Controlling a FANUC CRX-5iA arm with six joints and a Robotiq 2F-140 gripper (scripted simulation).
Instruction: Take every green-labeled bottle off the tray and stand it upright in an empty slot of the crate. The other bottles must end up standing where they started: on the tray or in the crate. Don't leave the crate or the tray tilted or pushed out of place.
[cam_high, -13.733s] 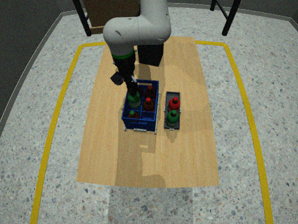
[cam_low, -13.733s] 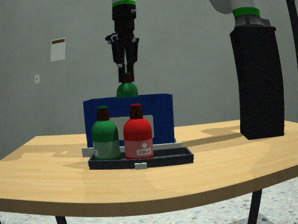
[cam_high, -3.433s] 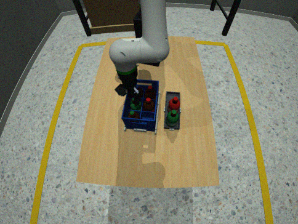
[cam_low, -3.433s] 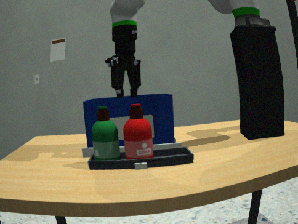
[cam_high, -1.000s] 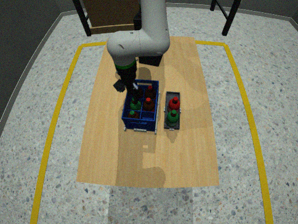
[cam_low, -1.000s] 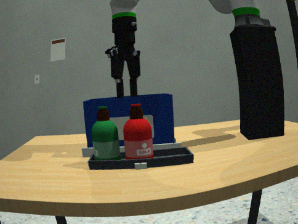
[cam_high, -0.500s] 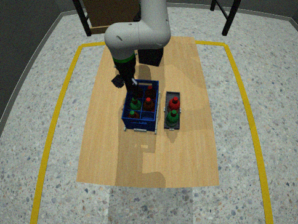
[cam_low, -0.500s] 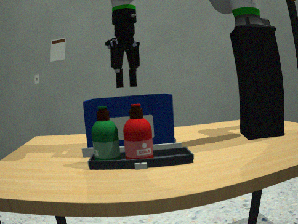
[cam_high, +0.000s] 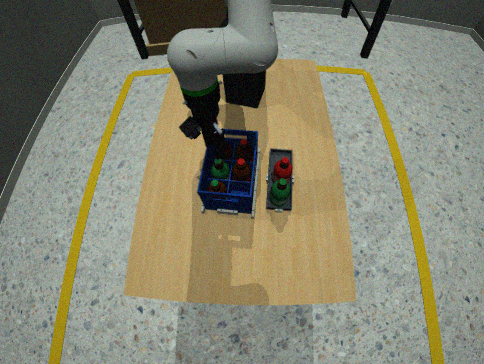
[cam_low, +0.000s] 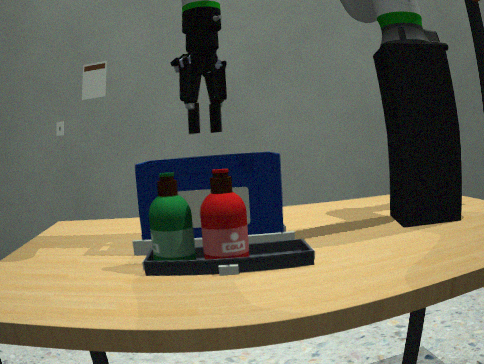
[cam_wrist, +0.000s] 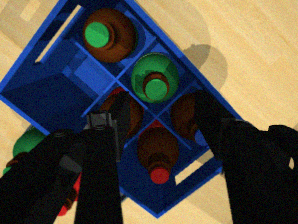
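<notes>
Now: the red cola bottle 250 mm to the left of my hand, 170 mm below it and 30 mm ahead of it. From my hand the other things lie so: blue crate (170 mm below, 40 mm to the left, 10 mm ahead); then tray (240 mm to the left, 240 mm below, 30 mm ahead).
</notes>
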